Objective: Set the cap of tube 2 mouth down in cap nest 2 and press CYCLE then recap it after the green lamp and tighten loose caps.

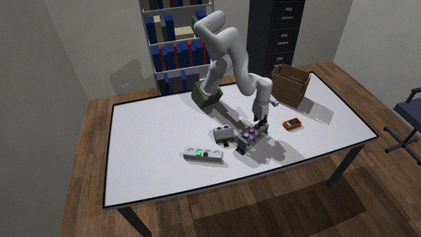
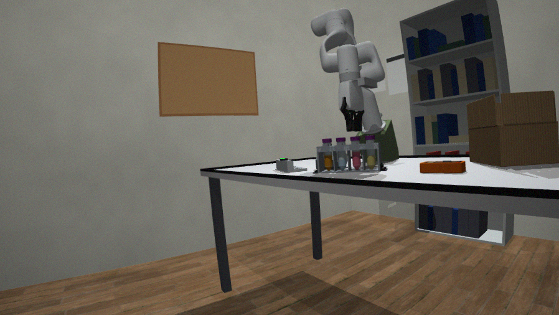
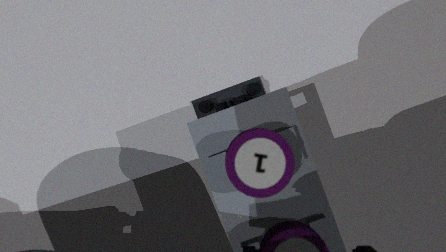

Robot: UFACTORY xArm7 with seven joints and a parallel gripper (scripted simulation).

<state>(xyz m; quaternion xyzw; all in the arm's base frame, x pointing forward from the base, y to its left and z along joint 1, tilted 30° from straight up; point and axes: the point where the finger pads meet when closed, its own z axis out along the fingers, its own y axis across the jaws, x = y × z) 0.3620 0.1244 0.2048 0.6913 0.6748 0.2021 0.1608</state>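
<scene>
Now: the cap marked 1 2 cm behind my hand, 5 cm to the left of it and 4 cm below it. Also, from my hand: blue key: 12 cm behind, 15 cm to the right, 9 cm below; then key housing: 10 cm behind, 18 cm to the right, 11 cm below; then green key: 13 cm behind, 20 cm to the right, 9 cm below.
</scene>
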